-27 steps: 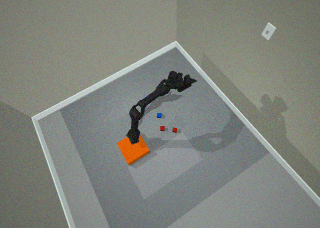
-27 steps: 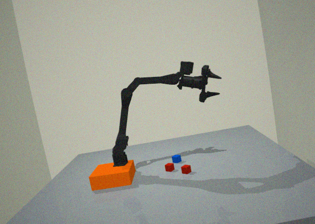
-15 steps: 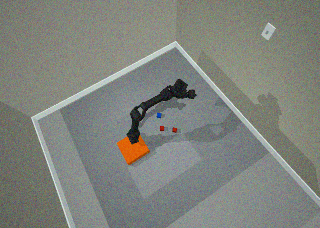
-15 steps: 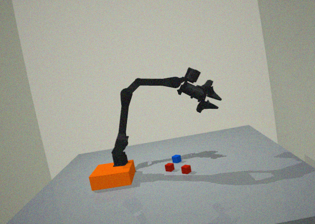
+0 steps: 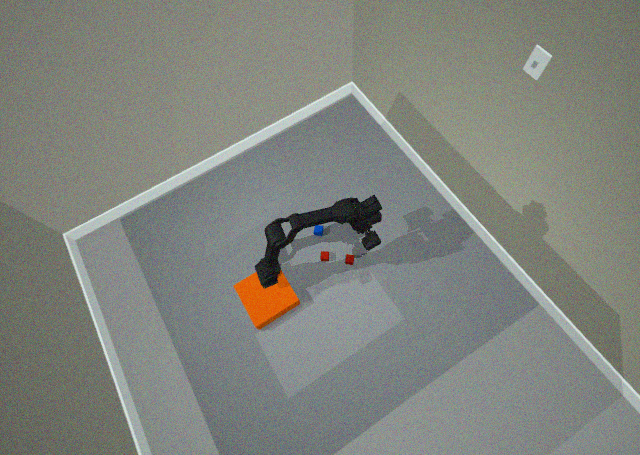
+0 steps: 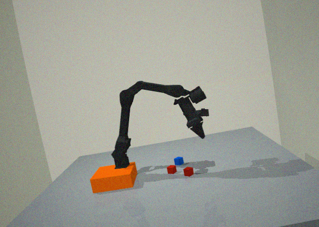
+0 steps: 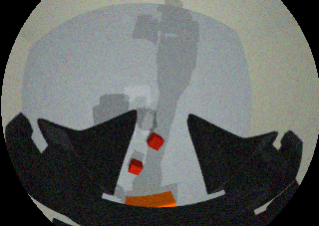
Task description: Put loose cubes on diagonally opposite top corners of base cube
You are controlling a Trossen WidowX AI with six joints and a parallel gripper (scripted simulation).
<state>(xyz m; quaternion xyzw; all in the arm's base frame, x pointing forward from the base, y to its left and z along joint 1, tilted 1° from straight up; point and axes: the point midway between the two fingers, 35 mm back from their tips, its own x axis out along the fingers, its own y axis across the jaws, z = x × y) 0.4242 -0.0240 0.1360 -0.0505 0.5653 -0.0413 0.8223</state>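
My gripper tip is 160 mm to the right of the blue cube, 160 mm past it and 150 mm above it.
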